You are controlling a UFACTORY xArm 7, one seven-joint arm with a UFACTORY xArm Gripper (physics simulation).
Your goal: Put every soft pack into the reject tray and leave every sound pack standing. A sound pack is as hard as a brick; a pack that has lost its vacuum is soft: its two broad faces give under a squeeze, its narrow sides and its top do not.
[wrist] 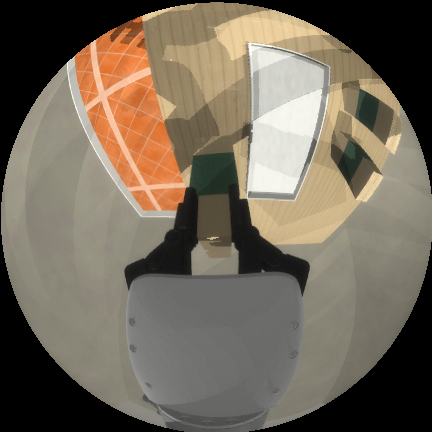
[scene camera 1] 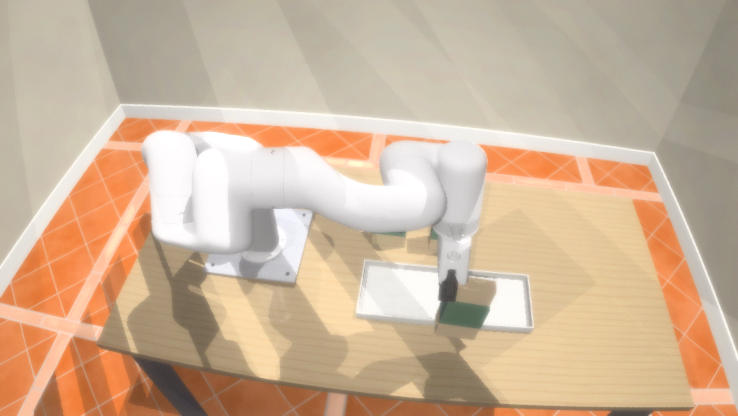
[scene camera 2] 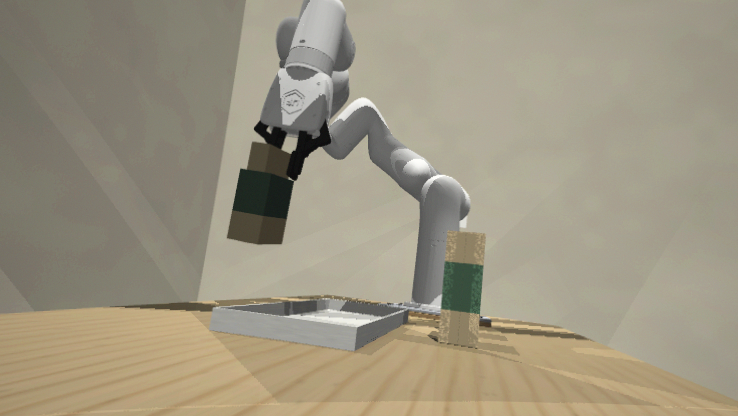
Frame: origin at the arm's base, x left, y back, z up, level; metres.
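Seen in the pictures: gripper, between the fingertips: (wrist: pixel 212 196) (scene camera 1: pixel 446 292) (scene camera 2: pixel 281 176); arm's base, origin of its link: (scene camera 1: pixel 261 243) (scene camera 2: pixel 431 309).
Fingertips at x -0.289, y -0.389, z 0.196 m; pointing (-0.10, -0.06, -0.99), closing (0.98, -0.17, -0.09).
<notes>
Offsets run from my fingertips to a thing's middle. Level surfaces: height alone.
My gripper (scene camera 1: pixel 448 297) (scene camera 2: pixel 280 164) (wrist: pixel 212 196) is shut on a tan pack with a green band {dx -0.010, dy -0.038, dz -0.038 m} (scene camera 1: pixel 465 314) (scene camera 2: pixel 262 193) (wrist: pixel 214 172). It holds the pack slightly tilted, well above table height. The pack overlaps the front wall of the white reject tray {dx +0.120, dy -0.049, dz -0.198 m} (scene camera 1: pixel 392 318) (scene camera 2: pixel 284 328) (wrist: pixel 282 160) in scene camera 1 and shows beside the tray in the wrist view. The tray is empty. Two packs stand behind the tray: one {dx +0.307, dy +0.069, dz -0.139 m} (scene camera 1: pixel 391 240) (wrist: pixel 367 110) nearer the base, the other {dx +0.285, dy -0.071, dz -0.139 m} (scene camera 1: pixel 434 234) (scene camera 2: pixel 463 286) (wrist: pixel 352 155) farther from it. The arm mostly hides both in scene camera 1.
The arm's base plate (scene camera 1: pixel 294 258) is bolted to the wooden table {dz -0.209 m} (scene camera 1: pixel 594 335) (scene camera 2: pixel 155 372) left of the tray in scene camera 1. The arm reaches over the standing packs there. The table's front edge shows left of the held pack in the wrist view.
</notes>
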